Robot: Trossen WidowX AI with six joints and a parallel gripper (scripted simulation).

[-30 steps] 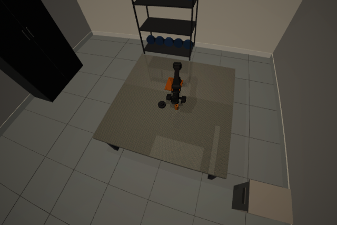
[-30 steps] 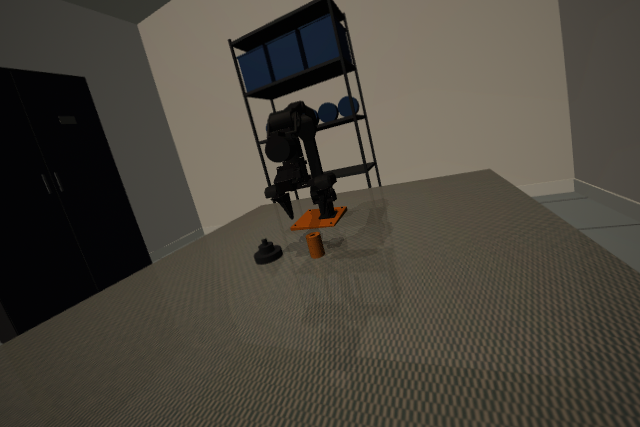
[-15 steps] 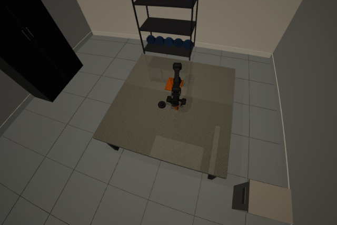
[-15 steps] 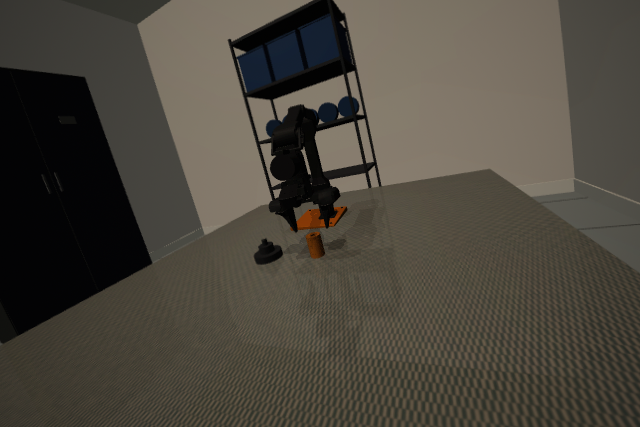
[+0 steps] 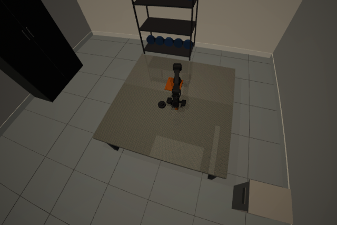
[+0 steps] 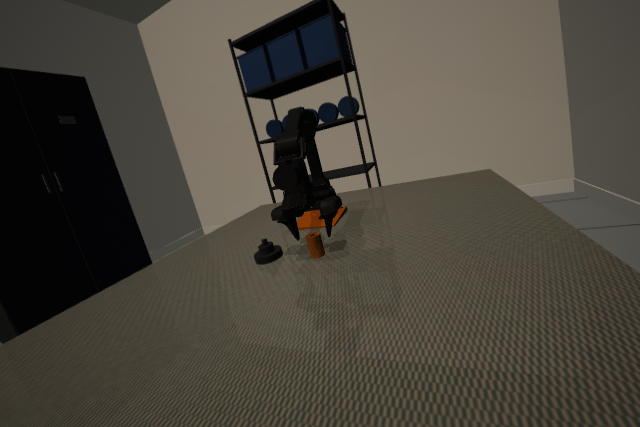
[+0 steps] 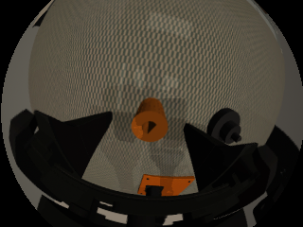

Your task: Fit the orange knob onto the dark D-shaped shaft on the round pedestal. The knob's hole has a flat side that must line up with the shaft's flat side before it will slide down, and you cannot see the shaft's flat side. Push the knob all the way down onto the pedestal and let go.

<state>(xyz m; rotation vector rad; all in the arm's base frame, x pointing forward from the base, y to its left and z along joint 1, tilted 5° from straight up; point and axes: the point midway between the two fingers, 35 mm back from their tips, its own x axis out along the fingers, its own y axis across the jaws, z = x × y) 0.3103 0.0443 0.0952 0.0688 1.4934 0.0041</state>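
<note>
Now: gripper tip 20 mm above the orange knob. Also, from my gripper tip: pedestal 20 mm behind, 160 mm to the right, 20 mm below.
</note>
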